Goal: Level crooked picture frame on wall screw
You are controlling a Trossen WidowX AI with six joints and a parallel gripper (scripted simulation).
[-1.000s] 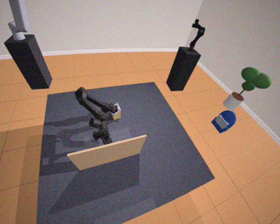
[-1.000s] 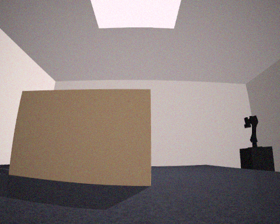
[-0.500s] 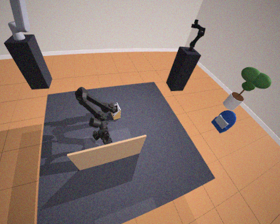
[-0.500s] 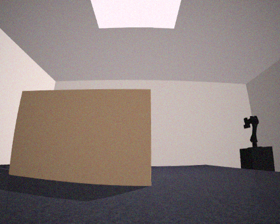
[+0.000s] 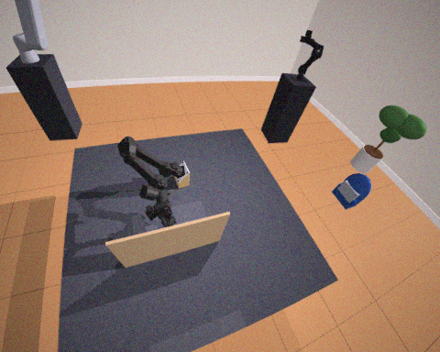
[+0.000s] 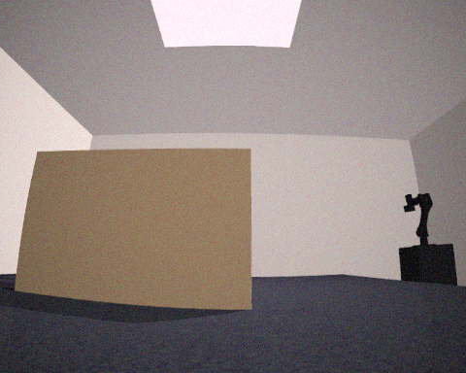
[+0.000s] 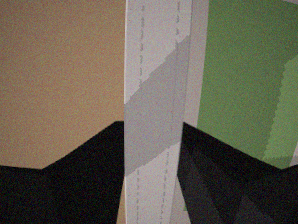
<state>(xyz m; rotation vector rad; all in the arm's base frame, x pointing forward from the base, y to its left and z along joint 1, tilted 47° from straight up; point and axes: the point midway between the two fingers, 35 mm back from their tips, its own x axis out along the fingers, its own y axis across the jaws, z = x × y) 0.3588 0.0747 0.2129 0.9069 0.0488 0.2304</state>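
Now: the picture frame 1 cm to the left of my gripper tip and 5 cm below it. The rest, counted from my gripper tip: tan wall panel (1 cm ahead, 1 cm to the left, 6 cm below).
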